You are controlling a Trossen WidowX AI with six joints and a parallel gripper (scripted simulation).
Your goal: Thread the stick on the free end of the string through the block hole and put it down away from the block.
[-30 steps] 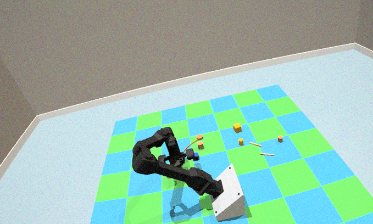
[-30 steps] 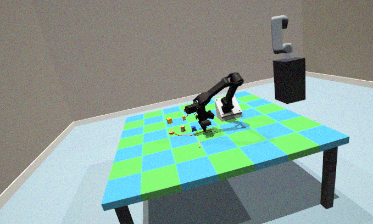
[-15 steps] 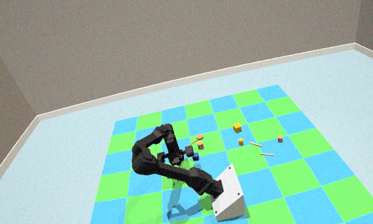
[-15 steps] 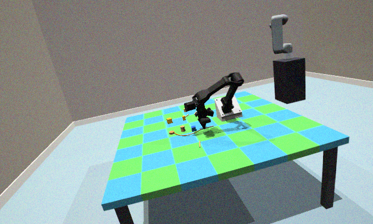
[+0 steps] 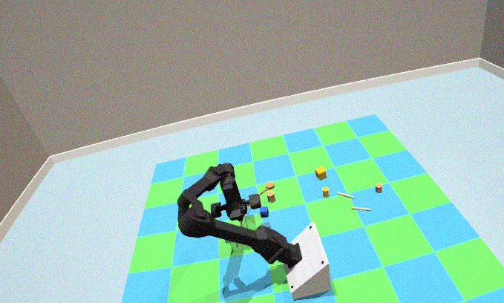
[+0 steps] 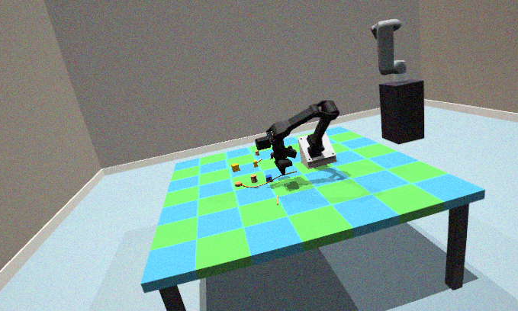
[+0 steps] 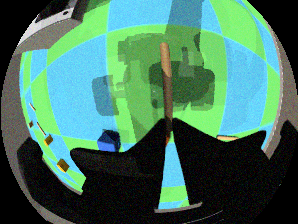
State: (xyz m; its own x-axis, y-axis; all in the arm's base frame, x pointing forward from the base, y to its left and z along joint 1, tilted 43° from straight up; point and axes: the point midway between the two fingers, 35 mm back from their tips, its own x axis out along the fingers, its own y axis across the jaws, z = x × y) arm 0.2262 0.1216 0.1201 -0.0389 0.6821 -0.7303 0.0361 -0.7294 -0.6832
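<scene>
My gripper tip is 20 mm past the thin wooden stick. The rest, counted from my gripper tip: brown cylinder (140 mm ahead, 130 mm to the right, 40 mm below); round wooden button (220 mm ahead, 140 mm to the right, 50 mm below); blue block (60 mm ahead, 90 mm to the right, 40 mm below).
</scene>
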